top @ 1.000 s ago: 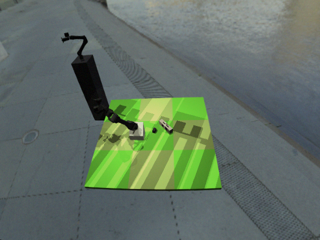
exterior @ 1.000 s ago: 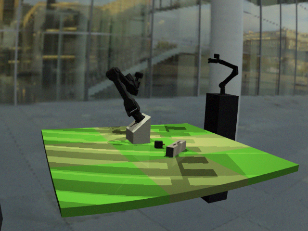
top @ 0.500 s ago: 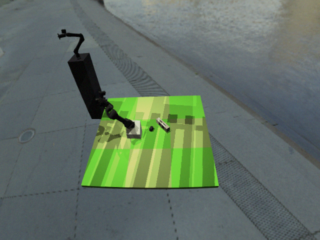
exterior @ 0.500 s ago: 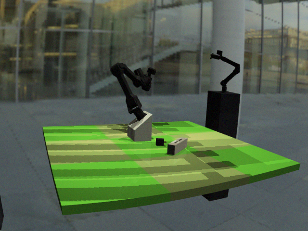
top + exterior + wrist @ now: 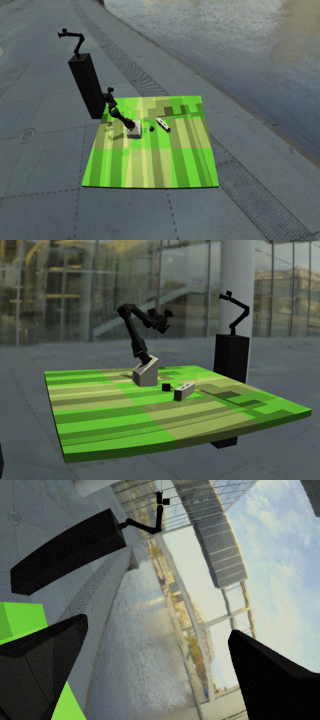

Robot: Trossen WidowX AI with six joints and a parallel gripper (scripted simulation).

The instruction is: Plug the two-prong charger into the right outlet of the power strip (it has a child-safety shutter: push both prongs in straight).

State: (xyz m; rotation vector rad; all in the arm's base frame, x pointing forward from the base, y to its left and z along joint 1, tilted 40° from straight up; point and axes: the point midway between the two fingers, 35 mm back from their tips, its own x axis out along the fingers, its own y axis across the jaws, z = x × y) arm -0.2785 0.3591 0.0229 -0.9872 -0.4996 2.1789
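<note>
The two-prong charger lies 50 cm ahead of my gripper tip, 38 cm below it and 22 cm to the right of it.
</note>
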